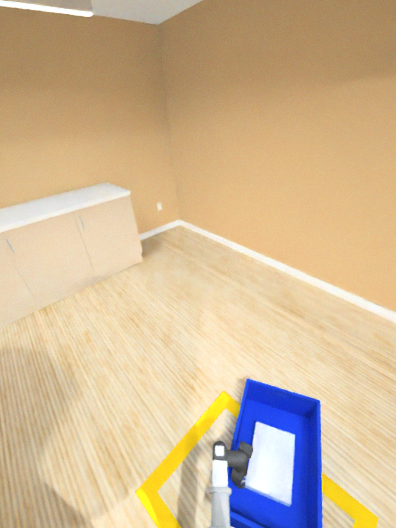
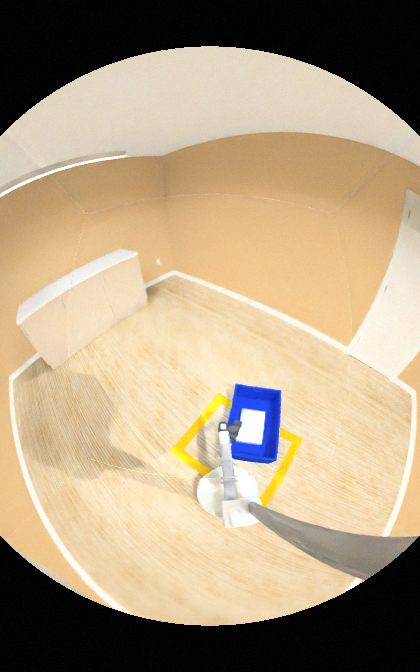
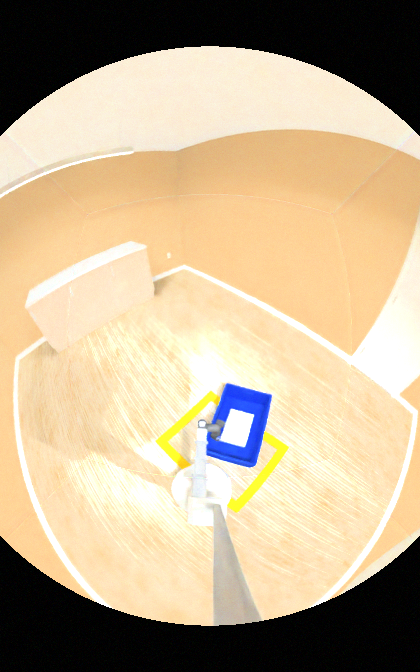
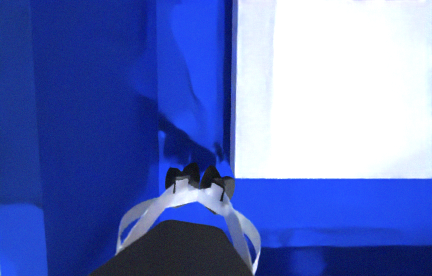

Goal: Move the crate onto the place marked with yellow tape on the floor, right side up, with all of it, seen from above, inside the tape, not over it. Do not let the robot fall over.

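Frame: origin at the robot's base, x right, y ahead, z up, level; millimetres.
Seen in the pictures: gripper, fingertip midpoint: (image 1: pixel 238 484) (image 4: pixel 200 178).
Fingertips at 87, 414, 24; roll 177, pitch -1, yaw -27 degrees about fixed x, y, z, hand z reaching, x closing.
Offsets run from my fingertips to a thing's middle, as dx, dy, dz. "spot": to the spot under its first point.
The blue crate @[+178, +104, +59] (image 1: pixel 306 470) (image 2: pixel 272 425) (image 3: pixel 259 425) (image 4: pixel 100 100) is upright, with a flat white piece @[spot: +175, +74, +20] (image 1: pixel 272 465) (image 2: pixel 251 426) (image 3: pixel 238 428) (image 4: pixel 340 90) inside. It lies across the far side of the yellow tape square @[spot: -275, +184, -51] (image 1: pixel 186 442) (image 2: pixel 197 424) (image 3: pixel 186 418), and its far end is outside the tape. My gripper (image 1: pixel 241 483) (image 2: pixel 233 437) (image 3: pixel 216 438) (image 4: pixel 200 178) is shut with nothing between its fingertips. It points down inside the crate, near the left wall, left of the white piece. Contact with the crate cannot be told.
My round white base (image 2: pixel 210 492) (image 3: pixel 184 487) covers part of the tape's near side. A low cabinet (image 1: pixel 112 235) (image 2: pixel 87 312) (image 3: pixel 97 300) stands at the far left. Orange walls with white skirting meet behind. A tall white unit (image 2: pixel 392 295) stands at the right.
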